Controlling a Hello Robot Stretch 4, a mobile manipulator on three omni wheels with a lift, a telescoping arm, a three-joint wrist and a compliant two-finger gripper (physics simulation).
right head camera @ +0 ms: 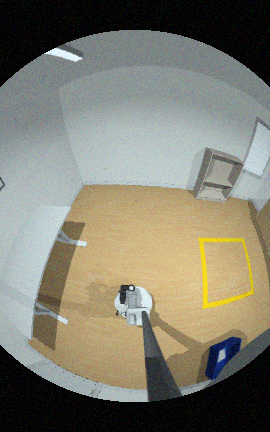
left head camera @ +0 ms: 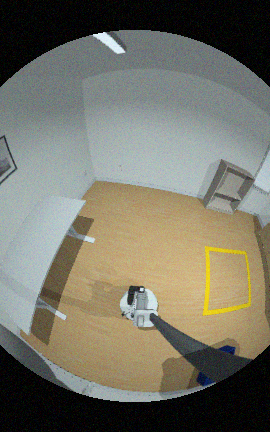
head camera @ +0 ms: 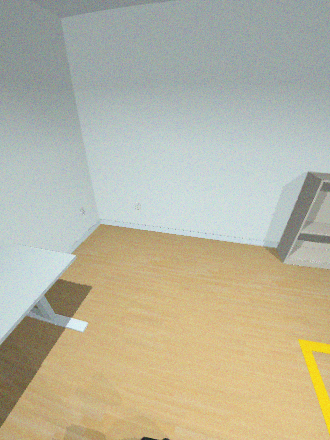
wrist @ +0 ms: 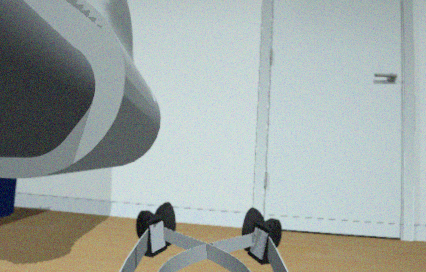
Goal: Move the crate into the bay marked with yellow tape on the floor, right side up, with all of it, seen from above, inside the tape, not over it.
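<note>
The dark blue crate [left head camera: 204,378] [right head camera: 216,365] [wrist: 7,197] stands on the floor at the lower right of the head side views, outside the tape; a pale patch shows on it in the right head view. The arm or mast partly covers it in the left head view, and its edge shows at the far left of the wrist view. Which side of it is up I cannot tell. The yellow tape bay [head camera: 315,370] [left head camera: 207,280] [right head camera: 204,272] is a four-sided outline on the floor, right of the robot's base. My gripper [wrist: 209,222] is open, its fingertips apart with nothing between them, away from the crate.
A white table [head camera: 30,280] [left head camera: 40,235] [right head camera: 35,250] stands along the left wall, its feet reaching out on the floor. A grey shelf unit [head camera: 300,215] [left head camera: 214,185] [right head camera: 202,175] stands at the back right. A white door [wrist: 335,150] shows in the wrist view.
</note>
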